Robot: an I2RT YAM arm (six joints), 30 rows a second.
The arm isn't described. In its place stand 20 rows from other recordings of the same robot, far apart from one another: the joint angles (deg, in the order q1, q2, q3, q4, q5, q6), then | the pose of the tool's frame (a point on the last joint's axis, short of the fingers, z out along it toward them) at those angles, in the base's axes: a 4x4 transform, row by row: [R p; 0 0 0 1], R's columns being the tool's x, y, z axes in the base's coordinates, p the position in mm.
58.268 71.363 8.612 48.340 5.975 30.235 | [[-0.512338 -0.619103 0.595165 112.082], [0.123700 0.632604 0.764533 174.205], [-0.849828 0.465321 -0.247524 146.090], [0 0 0 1]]
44.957 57.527 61.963 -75.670 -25.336 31.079 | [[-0.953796 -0.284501 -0.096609 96.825], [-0.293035 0.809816 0.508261 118.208], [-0.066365 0.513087 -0.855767 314.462], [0 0 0 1]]
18.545 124.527 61.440 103.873 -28.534 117.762 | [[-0.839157 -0.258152 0.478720 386.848], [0.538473 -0.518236 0.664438 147.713], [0.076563 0.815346 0.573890 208.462], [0 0 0 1]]
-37.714 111.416 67.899 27.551 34.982 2.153 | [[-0.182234 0.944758 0.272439 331.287], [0.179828 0.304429 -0.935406 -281.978], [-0.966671 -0.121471 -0.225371 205.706], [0 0 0 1]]
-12.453 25.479 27.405 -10.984 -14.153 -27.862 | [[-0.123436 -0.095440 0.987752 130.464], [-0.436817 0.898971 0.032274 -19.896], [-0.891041 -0.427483 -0.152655 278.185], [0 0 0 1]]
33.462 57.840 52.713 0.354 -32.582 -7.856 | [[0.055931 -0.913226 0.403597 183.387], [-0.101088 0.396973 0.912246 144.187], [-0.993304 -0.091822 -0.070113 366.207], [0 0 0 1]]
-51.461 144.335 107.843 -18.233 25.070 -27.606 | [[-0.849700 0.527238 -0.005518 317.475], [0.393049 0.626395 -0.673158 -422.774], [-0.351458 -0.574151 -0.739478 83.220], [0 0 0 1]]
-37.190 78.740 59.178 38.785 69.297 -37.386 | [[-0.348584 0.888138 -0.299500 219.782], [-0.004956 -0.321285 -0.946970 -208.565], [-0.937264 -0.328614 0.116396 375.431], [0 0 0 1]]
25.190 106.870 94.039 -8.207 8.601 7.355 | [[-0.359879 -0.250516 0.898737 410.140], [-0.029390 0.965844 0.257453 187.027], [-0.932536 0.066238 -0.354950 331.032], [0 0 0 1]]
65.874 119.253 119.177 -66.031 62.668 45.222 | [[-0.456285 0.073716 0.886775 204.900], [-0.221428 0.955809 -0.193390 380.133], [-0.861843 -0.284598 -0.419799 320.905], [0 0 0 1]]
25.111 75.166 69.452 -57.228 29.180 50.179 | [[-0.646731 0.510668 0.566531 233.708], [0.437469 0.856814 -0.272929 90.363], [-0.624788 0.071328 -0.777529 310.432], [0 0 0 1]]
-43.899 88.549 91.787 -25.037 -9.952 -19.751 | [[-0.443560 0.443530 0.778804 260.642], [-0.035095 0.859702 -0.509589 -242.274], [-0.895557 -0.253366 -0.365764 410.658], [0 0 0 1]]
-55.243 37.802 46.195 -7.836 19.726 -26.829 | [[-0.430938 0.864319 0.259316 77.083], [-0.124181 0.227832 -0.965749 -132.163], [-0.893796 -0.448380 0.009151 371.479], [0 0 0 1]]
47.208 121.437 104.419 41.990 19.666 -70.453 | [[0.551848 0.108411 0.826868 353.212], [-0.710161 0.580886 0.397798 363.906], [-0.437191 -0.806733 0.397550 369.811], [0 0 0 1]]
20.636 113.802 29.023 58.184 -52.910 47.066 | [[-0.929702 -0.292724 0.223531 265.088], [0.121683 0.328709 0.936559 130.176], [-0.347630 0.897921 -0.269982 73.784], [0 0 0 1]]
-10.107 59.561 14.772 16.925 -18.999 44.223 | [[-0.411628 0.236771 0.880058 196.545], [0.743227 0.646067 0.173810 -23.262], [-0.527424 0.725628 -0.441914 160.777], [0 0 0 1]]
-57.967 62.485 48.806 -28.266 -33.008 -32.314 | [[-0.564769 0.229667 0.792647 137.120], [0.057504 0.969112 -0.239824 -182.593], [-0.823243 -0.089865 -0.560531 278.583], [0 0 0 1]]
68.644 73.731 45.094 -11.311 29.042 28.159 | [[-0.526446 -0.488029 0.696191 114.570], [-0.213407 0.868483 0.447431 245.555], [-0.822990 0.086976 -0.561358 234.674], [0 0 0 1]]
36.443 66.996 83.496 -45.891 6.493 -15.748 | [[-0.241302 -0.598924 0.763586 187.409], [-0.513401 0.746495 0.423278 133.383], [-0.823525 -0.289888 -0.487619 429.944], [0 0 0 1]]
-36.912 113.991 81.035 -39.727 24.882 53.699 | [[0.067893 0.997014 -0.036794 308.586], [0.863393 -0.077194 -0.498591 -250.528], [-0.499942 0.002083 -0.866056 170.284], [0 0 0 1]]
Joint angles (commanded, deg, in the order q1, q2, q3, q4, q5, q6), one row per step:
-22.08, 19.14, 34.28, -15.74, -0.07, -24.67
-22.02, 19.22, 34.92, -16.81, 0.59, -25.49
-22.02, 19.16, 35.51, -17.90, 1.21, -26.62
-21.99, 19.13, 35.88, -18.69, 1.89, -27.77
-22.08, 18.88, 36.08, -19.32, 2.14, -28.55
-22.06, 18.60, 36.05, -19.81, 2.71, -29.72
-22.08, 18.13, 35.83, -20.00, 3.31, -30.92
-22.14, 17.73, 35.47, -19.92, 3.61, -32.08
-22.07, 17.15, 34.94, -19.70, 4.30, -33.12
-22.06, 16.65, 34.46, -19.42, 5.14, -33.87
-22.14, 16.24, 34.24, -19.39, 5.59, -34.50
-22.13, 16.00, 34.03, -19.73, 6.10, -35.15
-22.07, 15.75, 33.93, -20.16, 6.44, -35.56
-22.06, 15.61, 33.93, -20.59, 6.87, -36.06
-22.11, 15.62, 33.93, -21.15, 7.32, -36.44
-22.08, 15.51, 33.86, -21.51, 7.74, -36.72
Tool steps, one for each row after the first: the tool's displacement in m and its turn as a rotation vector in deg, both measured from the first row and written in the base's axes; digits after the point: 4 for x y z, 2 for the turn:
-0.0011, 0.0001, 0.0015, -0.58, 0.79, -0.59
-0.0027, 0.0003, 0.0029, -1.47, 1.64, -1.18
-0.0037, 0.0004, 0.0036, -2.39, 2.47, -1.80
-0.0052, 0.0006, 0.0038, -3.05, 2.95, -2.12
-0.0062, 0.0007, 0.0031, -4.04, 3.66, -2.63
-0.0075, 0.0008, 0.0021, -5.16, 4.12, -3.22
-0.0083, 0.0008, 0.0007, -6.26, 4.49, -3.55
-0.0092, 0.0008, -0.0011, -7.31, 4.71, -4.17
-0.0101, 0.0007, -0.0027, -8.08, 4.80, -5.00
-0.0112, 0.0006, -0.0034, -8.72, 4.90, -5.53
-0.0117, 0.0005, -0.0049, -9.19, 5.51, -5.99
-0.0124, 0.0007, -0.0060, -9.47, 5.98, -6.23
-0.0130, 0.0007, -0.0066, -9.82, 6.51, -6.61
-0.0132, 0.0004, -0.0077, -9.97, 7.26, -7.04
-0.0135, 0.0003, -0.0087, -10.12, 7.72, -7.38

